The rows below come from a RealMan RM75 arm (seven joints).
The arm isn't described. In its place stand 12 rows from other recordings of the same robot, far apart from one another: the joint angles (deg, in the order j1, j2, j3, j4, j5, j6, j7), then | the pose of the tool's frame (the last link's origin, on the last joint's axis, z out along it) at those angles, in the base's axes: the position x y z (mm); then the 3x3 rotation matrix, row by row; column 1 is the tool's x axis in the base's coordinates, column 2 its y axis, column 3 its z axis.
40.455 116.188 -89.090 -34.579 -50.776 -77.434 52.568 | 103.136, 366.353, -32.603; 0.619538, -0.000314, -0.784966; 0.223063, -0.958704, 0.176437; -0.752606, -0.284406, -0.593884
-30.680 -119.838 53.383 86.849 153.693 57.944 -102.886 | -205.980, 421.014, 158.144; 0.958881, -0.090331, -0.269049; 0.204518, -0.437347, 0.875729; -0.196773, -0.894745, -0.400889
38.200 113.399 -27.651 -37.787 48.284 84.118 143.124 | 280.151, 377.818, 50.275; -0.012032, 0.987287, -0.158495; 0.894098, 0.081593, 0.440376; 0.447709, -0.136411, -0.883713
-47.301 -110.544 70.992 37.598 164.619 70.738 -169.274 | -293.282, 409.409, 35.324; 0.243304, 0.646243, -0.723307; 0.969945, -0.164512, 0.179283; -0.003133, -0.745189, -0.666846
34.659 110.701 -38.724 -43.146 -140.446 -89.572 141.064 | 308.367, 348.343, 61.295; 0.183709, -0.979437, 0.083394; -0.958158, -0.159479, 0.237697; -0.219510, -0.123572, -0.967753
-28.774 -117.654 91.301 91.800 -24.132 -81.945 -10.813 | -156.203, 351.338, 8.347; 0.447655, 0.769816, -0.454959; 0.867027, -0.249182, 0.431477; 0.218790, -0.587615, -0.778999
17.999 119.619 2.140 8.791 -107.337 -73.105 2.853 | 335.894, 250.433, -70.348; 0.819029, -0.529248, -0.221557; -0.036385, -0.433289, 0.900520; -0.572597, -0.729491, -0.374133
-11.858 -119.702 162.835 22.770 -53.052 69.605 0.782 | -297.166, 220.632, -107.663; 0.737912, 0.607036, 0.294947; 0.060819, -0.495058, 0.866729; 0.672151, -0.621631, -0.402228
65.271 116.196 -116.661 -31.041 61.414 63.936 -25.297 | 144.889, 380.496, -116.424; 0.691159, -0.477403, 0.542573; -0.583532, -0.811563, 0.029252; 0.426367, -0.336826, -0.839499
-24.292 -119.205 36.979 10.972 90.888 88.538 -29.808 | -289.241, 282.096, -35.716; 0.735722, 0.358322, 0.574734; -0.093067, -0.787051, 0.609828; 0.670859, -0.502152, -0.545703
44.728 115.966 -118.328 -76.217 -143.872 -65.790 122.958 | 93.869, 333.703, -106.736; 0.803309, 0.457878, 0.380844; 0.364244, -0.883649, 0.294093; 0.471191, -0.097528, -0.876623
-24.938 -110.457 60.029 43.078 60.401 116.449 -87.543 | -186.426, 288.059, 106.404; 0.399398, 0.063192, 0.914597; 0.107836, -0.993934, 0.021583; 0.910414, 0.090006, -0.403789
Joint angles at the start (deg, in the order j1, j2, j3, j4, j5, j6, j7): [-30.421, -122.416, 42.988, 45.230, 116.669, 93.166, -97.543]
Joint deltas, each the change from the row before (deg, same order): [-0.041, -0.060, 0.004, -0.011, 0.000, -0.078, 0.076]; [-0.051, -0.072, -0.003, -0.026, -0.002, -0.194, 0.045]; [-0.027, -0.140, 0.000, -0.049, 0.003, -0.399, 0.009]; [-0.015, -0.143, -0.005, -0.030, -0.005, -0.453, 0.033]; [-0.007, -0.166, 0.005, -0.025, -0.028, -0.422, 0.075]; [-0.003, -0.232, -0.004, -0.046, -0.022, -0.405, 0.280]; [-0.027, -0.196, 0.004, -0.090, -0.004, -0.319, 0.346]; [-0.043, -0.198, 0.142, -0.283, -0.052, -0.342, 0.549]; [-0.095, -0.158, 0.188, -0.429, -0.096, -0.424, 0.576]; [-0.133, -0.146, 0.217, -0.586, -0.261, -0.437, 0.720]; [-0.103, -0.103, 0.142, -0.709, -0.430, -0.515, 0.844]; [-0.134, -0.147, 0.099, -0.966, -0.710, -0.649, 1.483]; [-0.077, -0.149, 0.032, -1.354, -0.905, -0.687, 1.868]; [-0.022, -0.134, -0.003, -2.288, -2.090, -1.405, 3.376]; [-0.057, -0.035, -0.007, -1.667, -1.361, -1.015, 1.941]
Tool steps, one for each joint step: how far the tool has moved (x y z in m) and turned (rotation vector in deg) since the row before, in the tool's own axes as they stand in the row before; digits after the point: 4 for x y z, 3 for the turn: [0.0001, 0.0000, 0.0006, 0.002, 0.029, 0.079]; [0.0002, -0.0002, 0.0007, 0.099, 0.056, 0.036]; [-0.0001, -0.0004, 0.0011, 0.247, 0.103, -0.069]; [-0.0001, -0.0006, 0.0010, 0.314, 0.123, -0.042]; [-0.0001, -0.0004, 0.0012, 0.262, 0.142, -0.009]; [-0.0003, -0.0001, 0.0016, 0.190, 0.165, 0.142]; [-0.0003, 0.0000, 0.0015, 0.102, 0.112, 0.206]; [-0.0009, 0.0004, 0.0022, -0.051, 0.046, 0.293]; [-0.0009, 0.0002, 0.0025, -0.056, 0.037, 0.266]; [-0.0008, 0.0004, 0.0029, -0.149, 0.163, 0.315]; [-0.0009, 0.0000, 0.0025, -0.041, 0.368, 0.291]; [-0.0009, 0.0001, 0.0032, -0.045, 0.687, 0.678]; [-0.0021, 0.0004, 0.0034, -0.075, 0.906, 0.617]; [-0.0028, -0.0005, 0.0043, 0.430, 2.032, 1.124]; [-0.0023, -0.0006, 0.0027, 0.433, 1.239, 0.324]
